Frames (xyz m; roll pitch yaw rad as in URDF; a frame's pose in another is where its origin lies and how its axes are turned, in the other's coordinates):
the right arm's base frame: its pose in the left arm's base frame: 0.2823 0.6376 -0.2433 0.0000 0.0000 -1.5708
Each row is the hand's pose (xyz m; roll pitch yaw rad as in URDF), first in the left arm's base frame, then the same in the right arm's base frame.
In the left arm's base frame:
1: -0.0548 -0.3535 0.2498 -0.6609 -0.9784 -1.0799
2: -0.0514 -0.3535 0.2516 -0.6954 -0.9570 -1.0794
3: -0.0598 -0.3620 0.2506 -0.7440 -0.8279 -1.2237
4: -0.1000 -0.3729 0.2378 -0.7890 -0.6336 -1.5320
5: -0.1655 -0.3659 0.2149 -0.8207 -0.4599 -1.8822
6: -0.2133 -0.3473 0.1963 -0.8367 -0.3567 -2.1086
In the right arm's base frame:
1: 0.9911 -0.3371 0.4931 -0.6609 -0.9784 0.4909
2: 0.9911 -0.3337 0.4949 -0.6954 -0.9570 0.4914
3: 0.9996 -0.3421 0.4939 -0.7440 -0.8279 0.3471
4: 1.0105 -0.3823 0.4811 -0.7890 -0.6336 0.0388
5: 1.0035 -0.4478 0.4582 -0.8207 -0.4599 -0.3114
6: 0.9849 -0.4956 0.4396 -0.8367 -0.3567 -0.5378

